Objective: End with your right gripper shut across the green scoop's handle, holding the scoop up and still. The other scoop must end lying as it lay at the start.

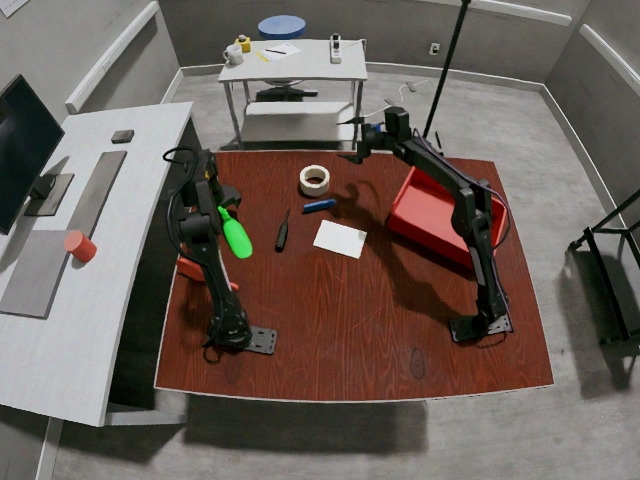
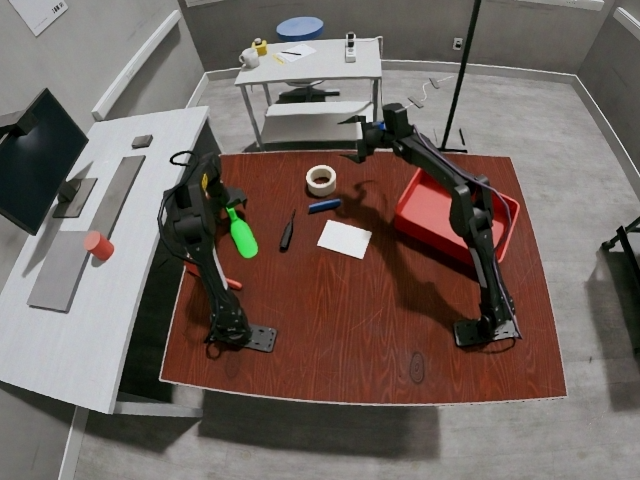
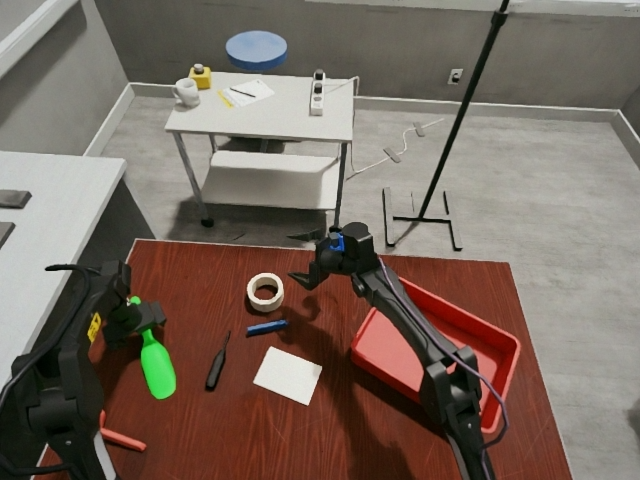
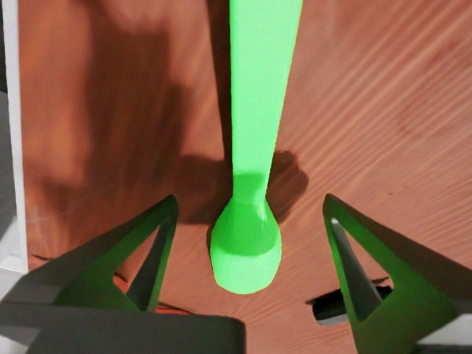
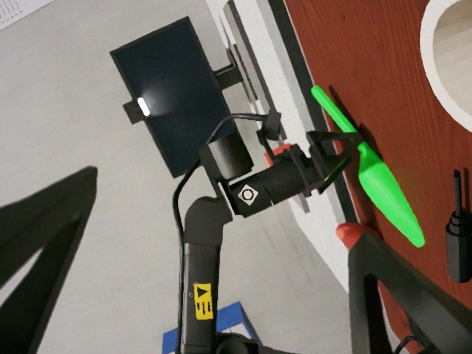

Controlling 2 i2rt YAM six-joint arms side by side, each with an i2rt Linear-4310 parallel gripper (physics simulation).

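Places are measured from the left arm's base along level axes (x ahead, y left, z up), in millimetres.
Pixels of known places: left gripper, fingertip midpoint: (image 1: 224, 215) (image 2: 232, 215) (image 3: 145, 334) (image 4: 248, 201) (image 5: 355, 147); right gripper, fingertip midpoint: (image 1: 337, 139) (image 2: 339, 139) (image 3: 287, 254) (image 5: 235, 214); left arm's base, origin of the base link: (image 1: 242, 336) (image 2: 243, 334); right arm's base, origin of the base link: (image 1: 479, 325) (image 2: 486, 329).
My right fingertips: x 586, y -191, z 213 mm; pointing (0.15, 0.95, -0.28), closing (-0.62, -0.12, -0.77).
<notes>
For each thing: its top centre in the pictures, then the offset to it from my right fingertips.
- green scoop, middle of its top: (image 4: 248, 248) (image 5: 354, 167) (image 3: 146, 341) (image 1: 226, 218) (image 2: 234, 218) dy +330, dx -221, dz -179 mm
- white tape roll, middle of its top: (image 3: 265, 288) (image 1: 314, 176) (image 2: 321, 176) dy +69, dx -18, dz -165 mm
- blue object, middle of its top: (image 3: 268, 324) (image 2: 325, 202) (image 1: 320, 202) dy +34, dx -115, dz -183 mm
- black screwdriver, middle of its top: (image 5: 448, 234) (image 3: 219, 355) (image 1: 284, 225) (image 2: 288, 226) dy +136, dx -220, dz -186 mm
- white card, middle of its top: (image 3: 288, 374) (image 2: 344, 238) (image 1: 340, 238) dy -46, dx -227, dz -208 mm
- red bin, middle of its top: (image 3: 436, 344) (image 2: 460, 207) (image 1: 452, 208) dy -400, dx -108, dz -125 mm
The green scoop (image 1: 237, 240) (image 2: 244, 240) (image 3: 158, 369) (image 4: 260, 100) (image 5: 385, 190) lies on the table at the left, its bowl toward the front. My left gripper (image 4: 248, 201) (image 5: 355, 147) is open over it, one finger on each side near where handle and bowl meet, touching neither side. My right gripper (image 1: 339, 140) (image 2: 340, 140) (image 3: 288, 255) is open and empty, raised near the table's back edge, far right of the scoop. The other scoop, red (image 1: 191, 269) (image 2: 233, 283) (image 3: 124, 439) (image 5: 352, 234), lies near the left edge, partly hidden by my left arm.
Between the grippers are a white tape roll (image 1: 307, 187) (image 3: 253, 302), a blue object (image 1: 318, 206) and a black screwdriver (image 1: 282, 235) (image 3: 216, 369). A white card (image 1: 340, 238) lies mid-table. A red bin (image 1: 423, 232) (image 3: 382, 374) stands under my right arm.
</notes>
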